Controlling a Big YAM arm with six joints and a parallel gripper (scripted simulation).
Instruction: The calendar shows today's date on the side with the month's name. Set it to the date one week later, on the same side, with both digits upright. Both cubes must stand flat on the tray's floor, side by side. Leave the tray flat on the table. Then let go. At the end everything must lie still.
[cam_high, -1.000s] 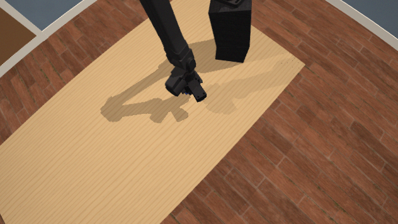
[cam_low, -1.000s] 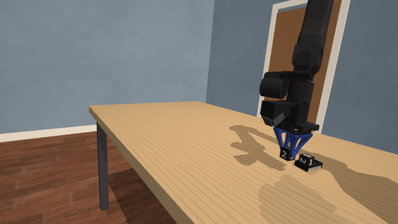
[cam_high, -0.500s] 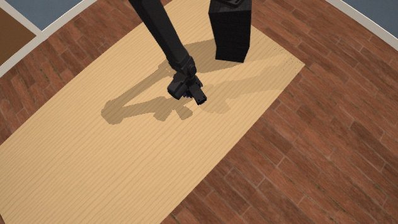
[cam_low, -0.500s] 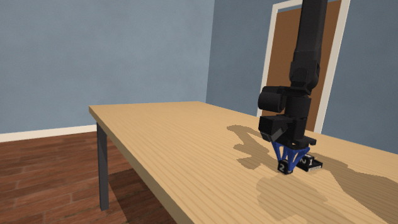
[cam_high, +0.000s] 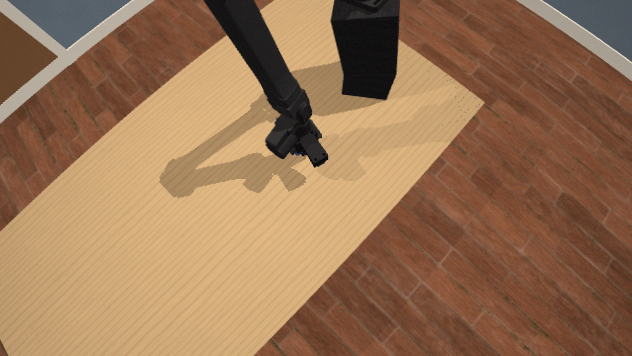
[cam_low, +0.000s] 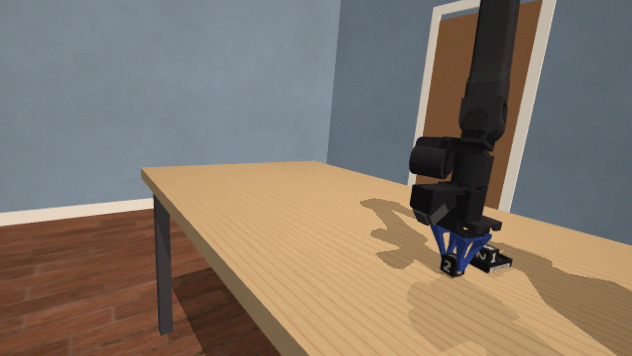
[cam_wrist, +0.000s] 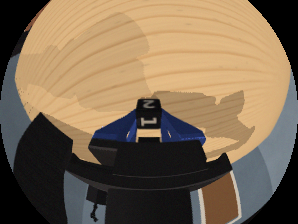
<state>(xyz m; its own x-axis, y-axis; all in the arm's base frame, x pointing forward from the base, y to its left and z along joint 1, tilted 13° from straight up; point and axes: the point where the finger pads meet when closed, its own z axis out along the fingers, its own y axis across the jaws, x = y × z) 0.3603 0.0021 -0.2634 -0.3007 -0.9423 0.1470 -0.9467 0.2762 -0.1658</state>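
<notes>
Right now my hand is right at the black date cube. Also, from my hand: black tray: 3 cm behind, 10 cm to the right, 1 cm below; black cube: 3 cm behind, 9 cm to the right.
</notes>
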